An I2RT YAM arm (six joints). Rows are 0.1 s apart.
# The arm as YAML. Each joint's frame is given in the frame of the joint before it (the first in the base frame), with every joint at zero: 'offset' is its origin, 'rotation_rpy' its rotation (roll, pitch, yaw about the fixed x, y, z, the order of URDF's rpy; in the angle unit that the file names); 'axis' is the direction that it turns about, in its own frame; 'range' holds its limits. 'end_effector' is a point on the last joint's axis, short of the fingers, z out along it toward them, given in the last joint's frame.
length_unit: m
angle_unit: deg
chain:
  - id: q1
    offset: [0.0, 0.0, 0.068]
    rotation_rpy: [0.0, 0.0, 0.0]
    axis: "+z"
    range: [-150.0, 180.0]
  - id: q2
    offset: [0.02, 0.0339, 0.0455]
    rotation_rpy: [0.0, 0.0, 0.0]
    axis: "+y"
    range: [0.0, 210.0]
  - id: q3
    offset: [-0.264, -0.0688, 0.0]
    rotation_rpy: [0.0, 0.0, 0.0]
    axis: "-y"
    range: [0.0, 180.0]
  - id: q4
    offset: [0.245, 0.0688, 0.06]
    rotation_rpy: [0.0, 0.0, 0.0]
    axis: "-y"
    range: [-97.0, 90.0]
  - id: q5
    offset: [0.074, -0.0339, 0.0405]
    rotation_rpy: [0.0, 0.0, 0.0]
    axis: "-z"
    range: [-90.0, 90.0]
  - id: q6
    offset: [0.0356, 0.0, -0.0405]
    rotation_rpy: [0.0, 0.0, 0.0]
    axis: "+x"
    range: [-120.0, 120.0]
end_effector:
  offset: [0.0, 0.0, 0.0]
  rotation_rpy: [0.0, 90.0, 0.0]
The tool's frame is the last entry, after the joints.
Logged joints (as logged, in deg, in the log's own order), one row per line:
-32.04 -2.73 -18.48 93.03 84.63 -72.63
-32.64 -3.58 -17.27 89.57 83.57 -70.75
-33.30 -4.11 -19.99 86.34 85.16 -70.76
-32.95 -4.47 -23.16 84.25 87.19 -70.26
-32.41 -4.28 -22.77 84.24 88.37 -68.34
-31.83 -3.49 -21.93 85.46 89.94 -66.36
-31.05 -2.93 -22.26 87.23 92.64 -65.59
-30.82 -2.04 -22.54 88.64 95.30 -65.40
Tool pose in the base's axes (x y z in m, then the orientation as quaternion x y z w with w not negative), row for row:
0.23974 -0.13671 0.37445 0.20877 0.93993 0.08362 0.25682
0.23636 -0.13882 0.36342 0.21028 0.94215 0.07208 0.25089
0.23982 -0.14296 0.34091 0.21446 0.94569 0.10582 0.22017
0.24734 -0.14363 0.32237 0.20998 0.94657 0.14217 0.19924
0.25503 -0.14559 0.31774 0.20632 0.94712 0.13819 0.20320
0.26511 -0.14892 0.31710 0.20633 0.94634 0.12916 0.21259
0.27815 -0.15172 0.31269 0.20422 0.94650 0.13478 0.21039
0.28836 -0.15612 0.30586 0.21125 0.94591 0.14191 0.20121
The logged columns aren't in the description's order. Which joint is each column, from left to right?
Columns, left to right: q1, q6, q5, q3, q2, q4.
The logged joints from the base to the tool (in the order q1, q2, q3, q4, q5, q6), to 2 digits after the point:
-32.04 84.63 93.03 -72.63 -18.48 -2.73
-32.64 83.57 89.57 -70.75 -17.27 -3.58
-33.30 85.16 86.34 -70.76 -19.99 -4.11
-32.95 87.19 84.25 -70.26 -23.16 -4.47
-32.41 88.37 84.24 -68.34 -22.77 -4.28
-31.83 89.94 85.46 -66.36 -21.93 -3.49
-31.05 92.64 87.23 -65.59 -22.26 -2.93
-30.82 95.30 88.64 -65.40 -22.54 -2.04

